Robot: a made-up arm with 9 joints. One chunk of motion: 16 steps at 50 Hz.
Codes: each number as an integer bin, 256 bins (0 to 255) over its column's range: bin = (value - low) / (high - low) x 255, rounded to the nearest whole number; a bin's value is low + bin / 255 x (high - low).
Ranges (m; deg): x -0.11..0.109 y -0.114..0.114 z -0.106..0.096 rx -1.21..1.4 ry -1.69..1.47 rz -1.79..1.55
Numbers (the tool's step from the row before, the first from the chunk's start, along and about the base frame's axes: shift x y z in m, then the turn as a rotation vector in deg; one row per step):
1: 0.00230 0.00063 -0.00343 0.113 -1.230 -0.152
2: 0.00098 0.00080 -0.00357 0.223 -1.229 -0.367
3: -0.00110 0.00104 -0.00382 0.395 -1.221 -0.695
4: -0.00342 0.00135 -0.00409 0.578 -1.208 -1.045
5: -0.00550 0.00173 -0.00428 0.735 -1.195 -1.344
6: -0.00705 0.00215 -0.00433 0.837 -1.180 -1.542
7: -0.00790 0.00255 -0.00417 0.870 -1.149 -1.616
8: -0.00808 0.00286 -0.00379 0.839 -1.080 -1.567
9: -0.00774 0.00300 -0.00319 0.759 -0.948 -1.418
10: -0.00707 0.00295 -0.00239 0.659 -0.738 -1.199
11: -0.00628 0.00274 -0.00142 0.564 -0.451 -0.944
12: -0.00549 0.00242 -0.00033 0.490 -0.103 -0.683
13: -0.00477 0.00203 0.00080 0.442 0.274 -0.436
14: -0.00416 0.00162 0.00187 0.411 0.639 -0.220
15: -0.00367 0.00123 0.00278 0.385 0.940 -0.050
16: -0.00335 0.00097 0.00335 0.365 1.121 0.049
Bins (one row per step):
1: 131 128 129 129 37 125
2: 129 128 129 140 37 109
3: 127 129 129 157 38 84
4: 124 129 129 175 39 57
5: 122 129 128 190 40 34
6: 120 130 128 200 41 19
7: 119 130 129 203 44 13
8: 119 131 129 200 49 17
9: 119 131 130 192 60 28
10: 120 131 131 183 77 45
11: 121 131 132 173 100 65
12: 122 130 133 166 128 85
13: 123 130 135 161 158 103
14: 123 129 136 158 188 120
15: 124 129 137 156 212 133
16: 124 129 138 154 227 140

